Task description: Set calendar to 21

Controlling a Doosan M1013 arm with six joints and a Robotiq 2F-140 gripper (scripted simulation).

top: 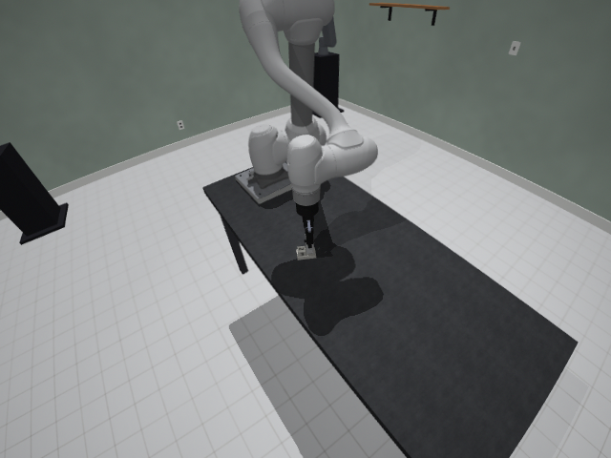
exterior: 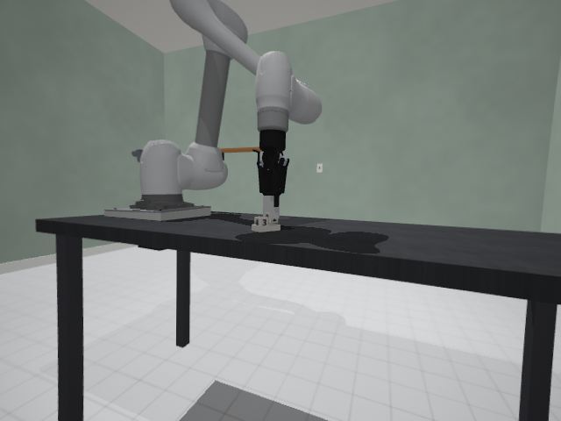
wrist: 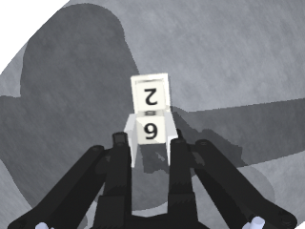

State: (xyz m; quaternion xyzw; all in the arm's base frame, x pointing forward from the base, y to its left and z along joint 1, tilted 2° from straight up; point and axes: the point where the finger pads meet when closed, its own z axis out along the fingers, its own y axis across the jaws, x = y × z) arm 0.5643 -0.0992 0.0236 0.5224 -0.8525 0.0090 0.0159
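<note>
Right now my hand is 60 mm above the white tray, 10 mm to the left of it and 10 mm past it. From my hand the other things lie so: cube: 30 mm below.
</note>
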